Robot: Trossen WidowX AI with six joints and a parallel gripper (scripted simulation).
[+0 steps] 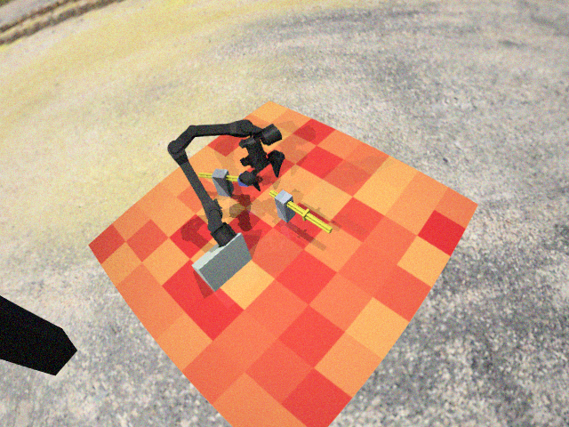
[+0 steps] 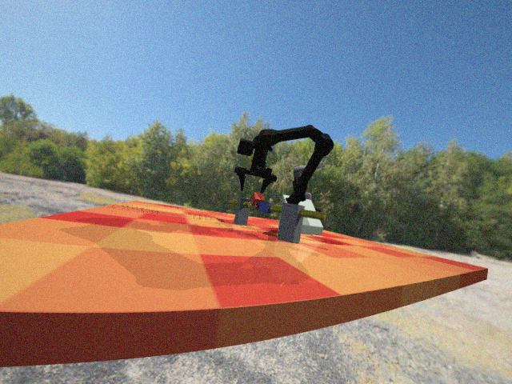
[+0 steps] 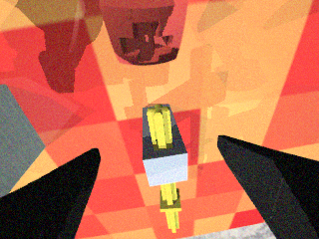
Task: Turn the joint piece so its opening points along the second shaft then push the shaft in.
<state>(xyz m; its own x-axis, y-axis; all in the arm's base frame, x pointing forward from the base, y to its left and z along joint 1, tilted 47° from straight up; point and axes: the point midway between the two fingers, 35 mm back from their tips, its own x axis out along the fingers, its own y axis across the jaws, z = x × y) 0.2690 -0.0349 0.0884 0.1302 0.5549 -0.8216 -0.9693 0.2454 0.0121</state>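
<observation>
My gripper tip is now 10 mm short of the red square joint piece, 80 mm to the right of it and 30 mm above it.
</observation>
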